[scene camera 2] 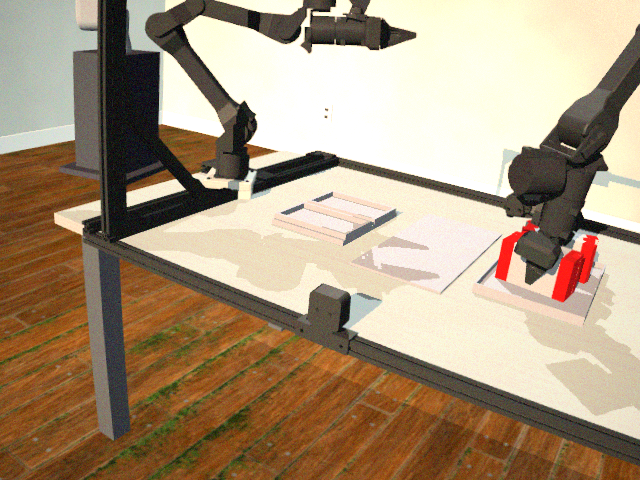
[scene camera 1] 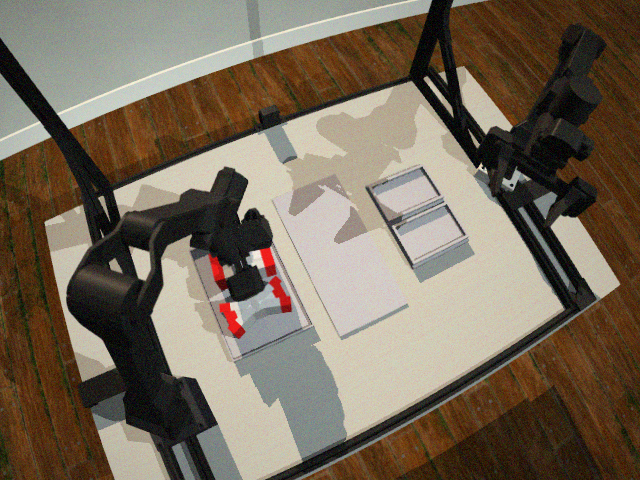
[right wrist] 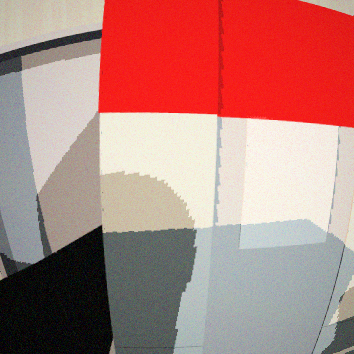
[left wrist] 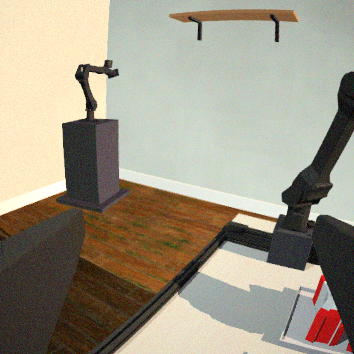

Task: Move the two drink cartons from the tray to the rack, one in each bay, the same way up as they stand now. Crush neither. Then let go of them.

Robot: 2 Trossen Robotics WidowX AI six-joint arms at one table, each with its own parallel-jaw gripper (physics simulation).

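Where they show: left gripper, fingertip midpoint: (scene camera 2: 413,34) (scene camera 1: 520,212) (left wrist: 203,225); right gripper, fingertip midpoint: (scene camera 2: 533,275) (scene camera 1: 247,267) (right wrist: 218,222); left arm's base, link origin: (scene camera 2: 230,175); right arm's base, link origin: (scene camera 1: 170,413) (left wrist: 295,224).
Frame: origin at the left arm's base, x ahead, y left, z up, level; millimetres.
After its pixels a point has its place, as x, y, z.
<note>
Two white drink cartons with red ends stand in the tray (scene camera 1: 273,338) @(638, -236, -30) (scene camera 2: 537,307) @(528, -455, -27). One carton (scene camera 1: 268,260) @(525, -321, 38) (scene camera 2: 567,276) @(578, -425, 14) (right wrist: 160,150) is under my right gripper (scene camera 1: 241,297), which is low over it, with its fingers down at the sides; it looks shut on this carton, though one finger is hidden in the right wrist view. The other carton (scene camera 1: 258,304) @(607, -287, 38) (scene camera 2: 588,258) @(646, -345, 16) is beside it, its red ends looking stepped. The rack (scene camera 1: 413,262) @(346, -78, -16) (scene camera 2: 310,230) @(180, -221, -26) has two empty bays. My left gripper (scene camera 1: 522,209) @(350, -2, 327) is open and empty, high beyond the rack; its fingers frame the left wrist view.
A flat pale board (scene camera 1: 341,268) @(437, -201, -32) (scene camera 2: 439,248) @(414, -238, -32) lies between the tray and the rack. Dark frame rails run along the table edges, with upright posts at the corners. A small dark block (scene camera 1: 268,116) @(225, -541, 12) (scene camera 2: 329,307) @(213, -562, 3) is fixed on one long rail.
</note>
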